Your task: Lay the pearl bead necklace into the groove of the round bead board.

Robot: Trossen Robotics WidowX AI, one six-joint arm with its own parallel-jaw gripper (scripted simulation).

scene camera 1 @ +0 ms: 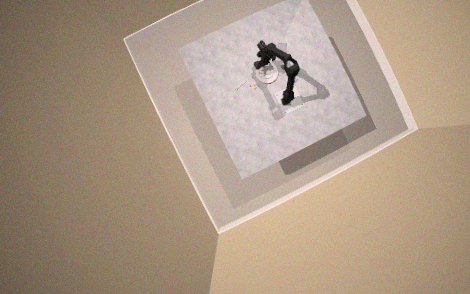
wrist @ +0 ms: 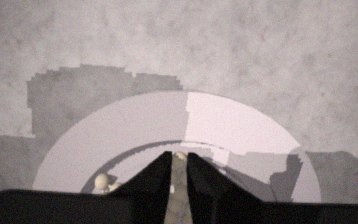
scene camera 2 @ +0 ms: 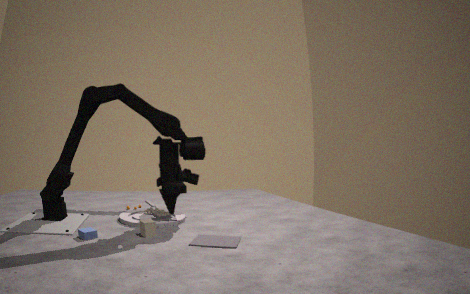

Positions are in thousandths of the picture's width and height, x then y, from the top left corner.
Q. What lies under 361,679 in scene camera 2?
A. The gripper.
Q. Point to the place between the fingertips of the gripper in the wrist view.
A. At 501,712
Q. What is the gripper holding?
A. A bead.
